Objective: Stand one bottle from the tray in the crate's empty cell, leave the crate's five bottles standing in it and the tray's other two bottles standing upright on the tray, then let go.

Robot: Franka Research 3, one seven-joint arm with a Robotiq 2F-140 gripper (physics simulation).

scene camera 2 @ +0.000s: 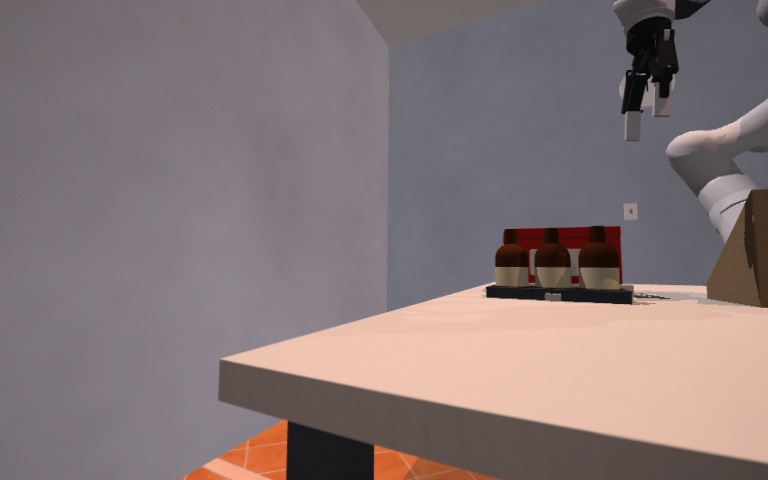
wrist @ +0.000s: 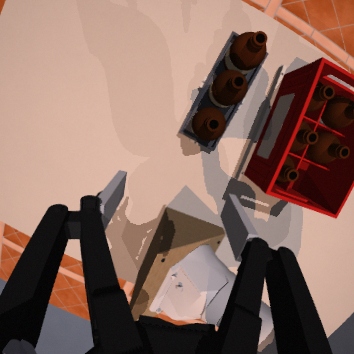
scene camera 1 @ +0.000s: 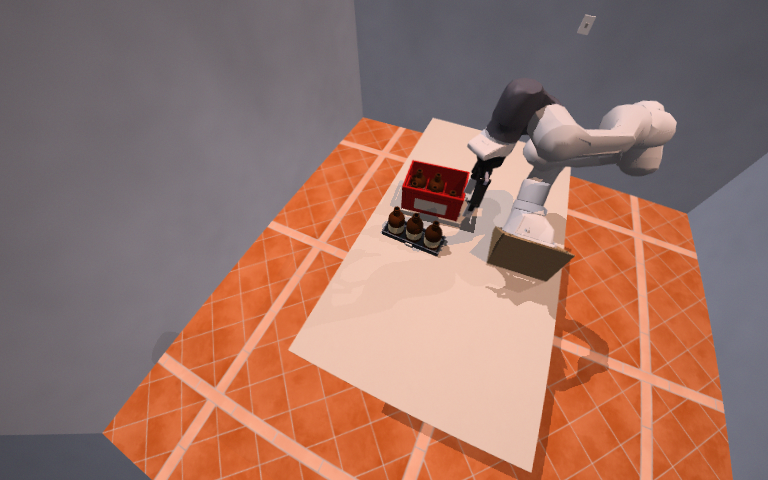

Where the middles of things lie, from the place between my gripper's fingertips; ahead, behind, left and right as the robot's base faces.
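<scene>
My gripper's 2 cm to the left of the brown bottle (scene camera 2: 598, 261), 9 cm short of it and 27 cm above it.
</scene>
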